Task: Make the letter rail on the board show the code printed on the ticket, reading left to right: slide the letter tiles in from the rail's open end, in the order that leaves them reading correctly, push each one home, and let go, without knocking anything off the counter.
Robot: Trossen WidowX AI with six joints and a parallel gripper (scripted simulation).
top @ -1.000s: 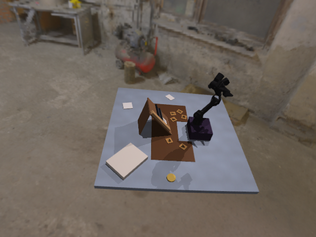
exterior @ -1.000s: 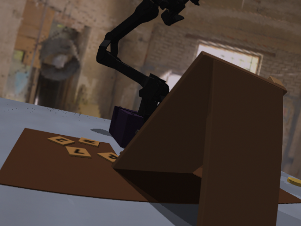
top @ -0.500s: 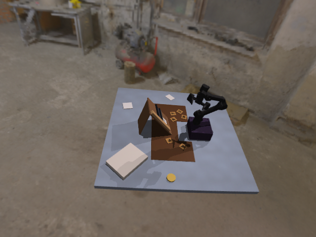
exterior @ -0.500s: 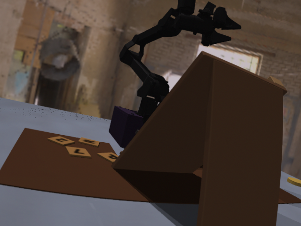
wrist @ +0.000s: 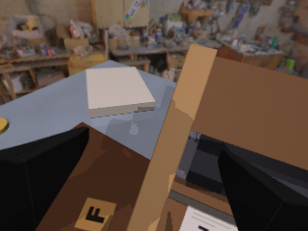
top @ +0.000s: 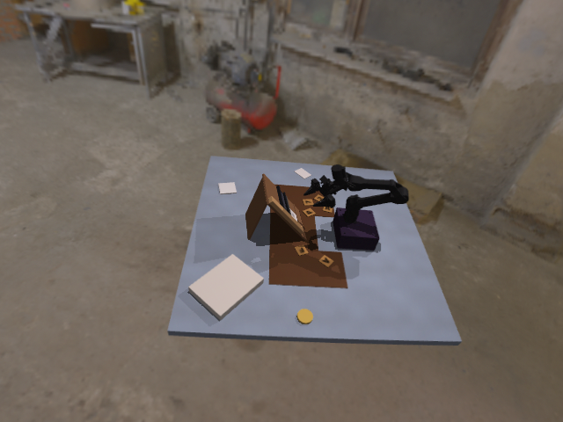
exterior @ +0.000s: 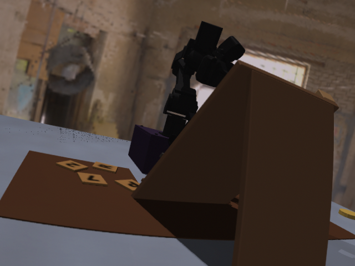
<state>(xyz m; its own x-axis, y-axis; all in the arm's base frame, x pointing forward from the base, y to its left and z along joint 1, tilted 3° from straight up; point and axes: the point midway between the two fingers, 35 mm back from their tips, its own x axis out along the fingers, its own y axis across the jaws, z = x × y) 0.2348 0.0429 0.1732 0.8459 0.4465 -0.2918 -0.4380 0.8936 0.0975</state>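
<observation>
Right now my gripper tip is 5 cm short of the white ticket, 8 cm to the left of it and 19 cm above it. From my gripper tip the other things lie so: yellow disc (49 cm to the left, 26 cm below); brown mat (6 cm behind, 6 cm to the right, 27 cm below).
</observation>
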